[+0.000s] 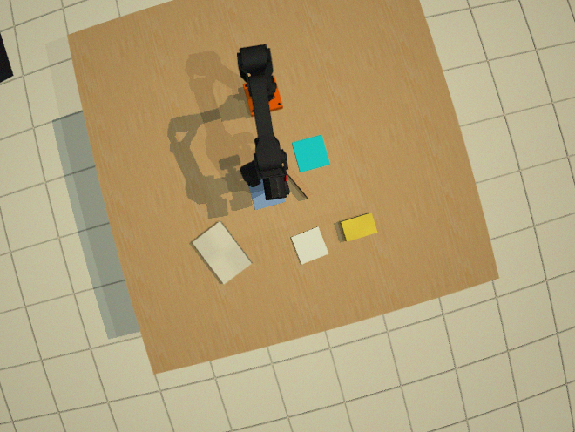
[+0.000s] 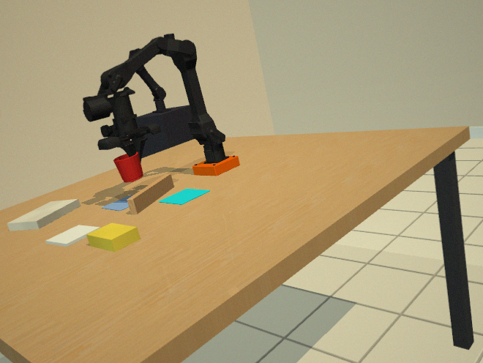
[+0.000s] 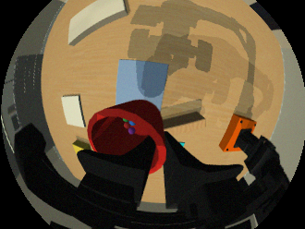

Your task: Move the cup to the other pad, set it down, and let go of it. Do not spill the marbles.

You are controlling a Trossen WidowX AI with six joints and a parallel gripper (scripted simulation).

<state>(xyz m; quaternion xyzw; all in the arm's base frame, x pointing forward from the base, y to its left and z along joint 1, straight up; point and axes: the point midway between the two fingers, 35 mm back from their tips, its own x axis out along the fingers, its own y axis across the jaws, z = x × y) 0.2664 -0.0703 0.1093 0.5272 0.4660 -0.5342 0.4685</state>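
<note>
Right now the wooden bar is 2 cm ahead of my gripper tip, 5 cm to the left of it and 9 cm below it. Round my gripper tip: red cup: 3 cm ahead; then blue pad: 5 cm ahead, 5 cm to the right, 12 cm below; then white tile: 28 cm ahead, 2 cm to the left, 10 cm below.
</note>
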